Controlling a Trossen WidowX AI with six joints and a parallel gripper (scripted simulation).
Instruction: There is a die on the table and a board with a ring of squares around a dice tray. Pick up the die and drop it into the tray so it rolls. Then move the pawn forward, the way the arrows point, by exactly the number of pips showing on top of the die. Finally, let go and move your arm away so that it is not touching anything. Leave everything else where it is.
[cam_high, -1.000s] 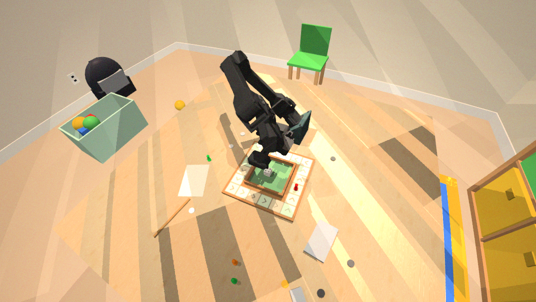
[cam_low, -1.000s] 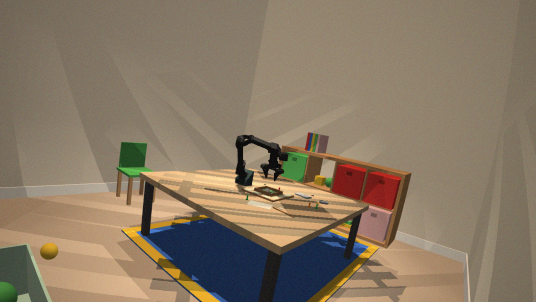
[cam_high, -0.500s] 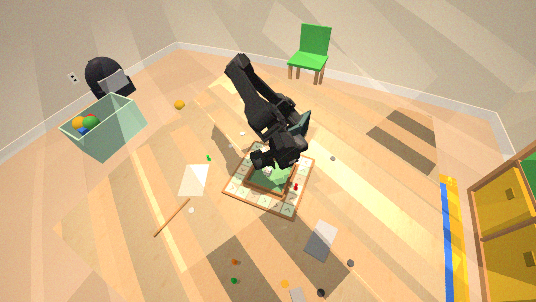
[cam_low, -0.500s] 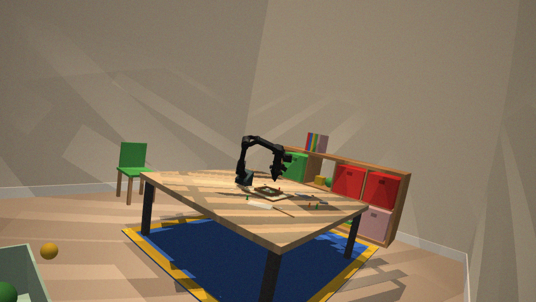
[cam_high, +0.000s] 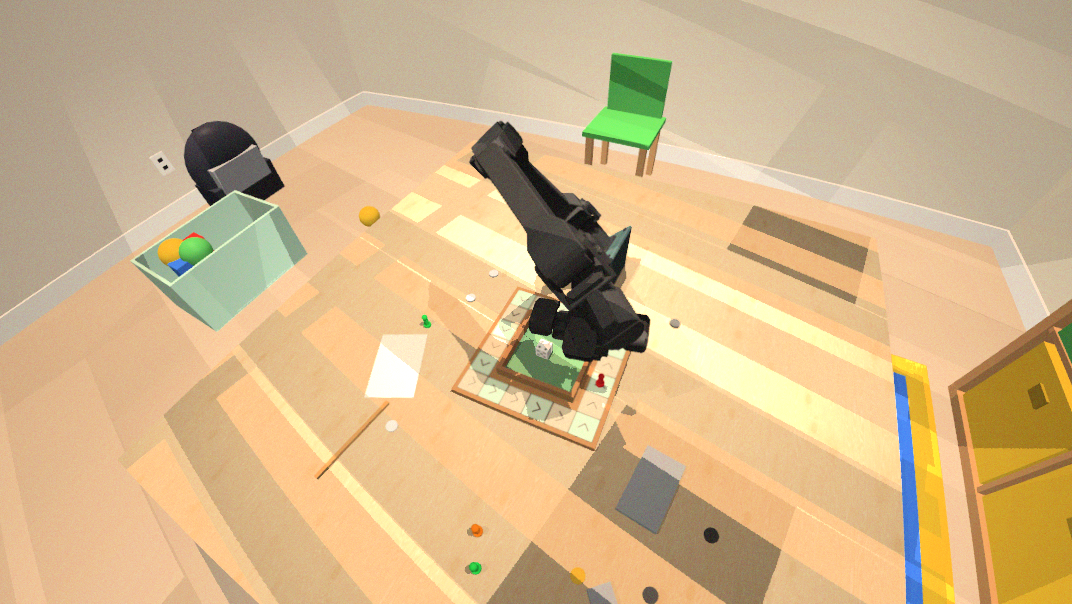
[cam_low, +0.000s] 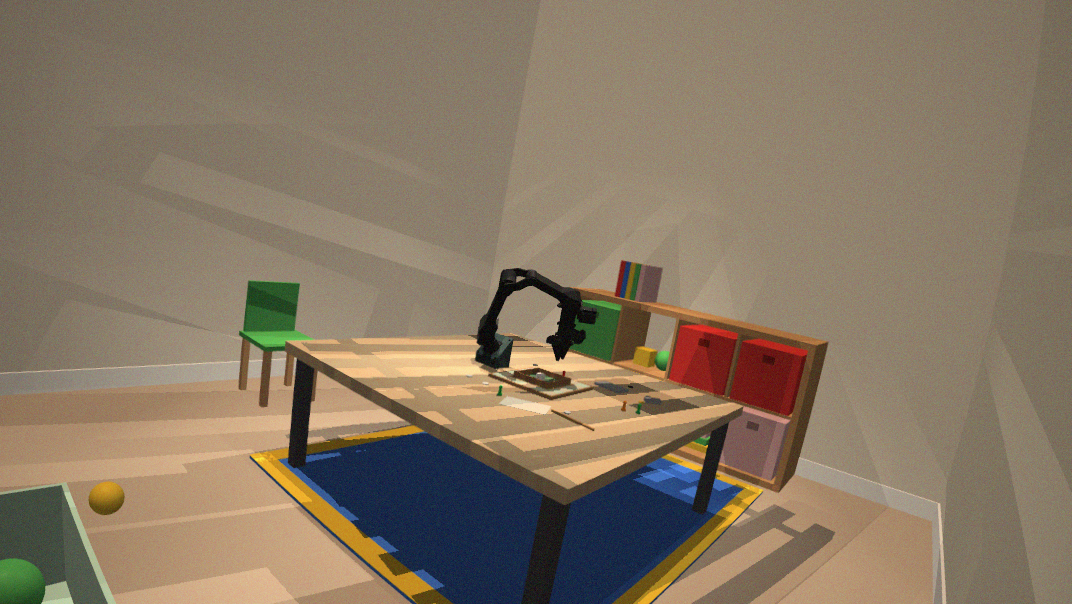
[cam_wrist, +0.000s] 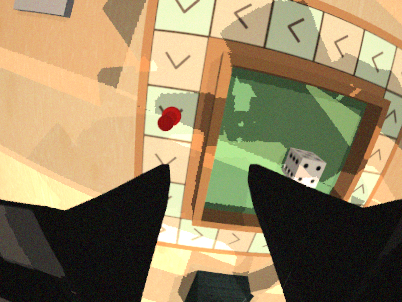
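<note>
Now: gripper tip 1 cm short of the red pawn, 3 cm to the right of it and 6 cm above it. Round my gripper tip: green dice tray 8 cm to the right, 8 cm below; then grey card 13 cm ahead, 19 cm to the left, 8 cm below; then white die 9 cm to the right, 6 cm below.
</note>
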